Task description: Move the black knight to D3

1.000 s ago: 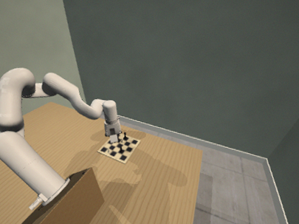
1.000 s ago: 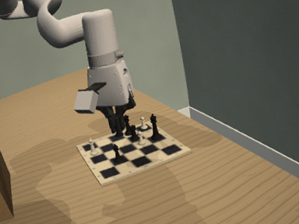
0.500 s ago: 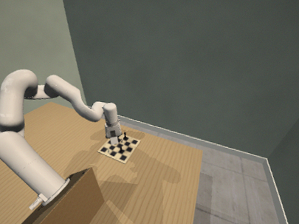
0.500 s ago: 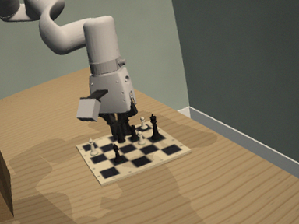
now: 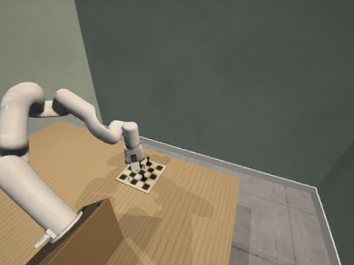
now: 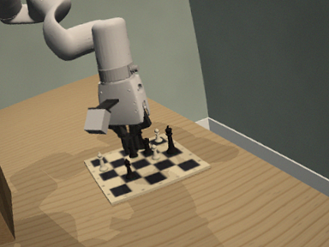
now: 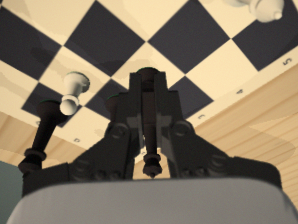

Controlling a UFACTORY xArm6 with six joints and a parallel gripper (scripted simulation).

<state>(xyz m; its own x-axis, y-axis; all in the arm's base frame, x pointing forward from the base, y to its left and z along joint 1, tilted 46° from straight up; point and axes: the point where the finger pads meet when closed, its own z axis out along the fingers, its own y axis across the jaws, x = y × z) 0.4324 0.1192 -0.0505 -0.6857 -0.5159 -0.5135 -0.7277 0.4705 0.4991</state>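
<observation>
Right now my hand is 40 mm to the left of the chessboard and 40 mm above it. From my hand the other things lie so: black pawn: 40 mm behind, 80 mm to the right, 10 mm below; white piece: 80 mm behind, 10 mm to the right, 10 mm below.
</observation>
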